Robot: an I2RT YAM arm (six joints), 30 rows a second.
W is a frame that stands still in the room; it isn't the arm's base.
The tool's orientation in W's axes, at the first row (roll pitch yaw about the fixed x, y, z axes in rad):
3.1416 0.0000 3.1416
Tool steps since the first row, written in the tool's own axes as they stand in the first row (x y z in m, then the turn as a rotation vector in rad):
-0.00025 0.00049 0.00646 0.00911 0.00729 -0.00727
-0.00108 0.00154 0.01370 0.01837 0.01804 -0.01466
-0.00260 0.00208 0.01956 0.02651 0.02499 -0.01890
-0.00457 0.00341 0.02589 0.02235 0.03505 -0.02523
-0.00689 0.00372 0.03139 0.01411 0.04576 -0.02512
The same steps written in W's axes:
0.00025 0.00049 -0.00646 -0.00911 0.00729 0.00727
0.00108 0.00154 -0.01370 -0.01837 0.01804 0.01466
0.00260 0.00208 -0.01956 -0.02651 0.02499 0.01890
0.00457 0.00341 -0.02589 -0.02235 0.03505 0.02523
0.00689 0.00372 -0.03139 -0.01411 0.04576 0.02512

